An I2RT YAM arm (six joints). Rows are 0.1 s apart.
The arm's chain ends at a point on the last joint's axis. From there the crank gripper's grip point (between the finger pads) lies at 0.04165 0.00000 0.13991 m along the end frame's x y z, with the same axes.
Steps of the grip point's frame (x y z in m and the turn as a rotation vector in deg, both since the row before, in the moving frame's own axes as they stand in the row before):
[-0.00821, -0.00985, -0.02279, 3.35, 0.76, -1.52]
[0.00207, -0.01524, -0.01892, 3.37, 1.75, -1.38]
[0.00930, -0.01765, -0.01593, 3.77, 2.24, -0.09]
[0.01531, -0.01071, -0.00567, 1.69, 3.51, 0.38]
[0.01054, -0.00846, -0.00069, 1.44, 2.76, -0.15]
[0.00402, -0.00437, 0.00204, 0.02, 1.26, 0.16]
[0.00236, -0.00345, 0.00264, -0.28, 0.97, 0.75]
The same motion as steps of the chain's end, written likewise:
[-0.00994, -0.00056, -0.02195, 3.35, 0.76, -1.52]
[-0.00207, -0.00600, -0.01731, 3.37, 1.75, -1.38]
[0.00387, -0.00844, -0.01389, 3.77, 2.24, -0.09]
[0.00681, -0.00693, -0.00280, 1.69, 3.51, 0.38]
[0.00386, -0.00485, 0.00152, 1.44, 2.76, -0.15]
[0.00095, -0.00444, 0.00299, 0.02, 1.26, 0.16]
[0.00001, -0.00469, 0.00337, -0.28, 0.97, 0.75]

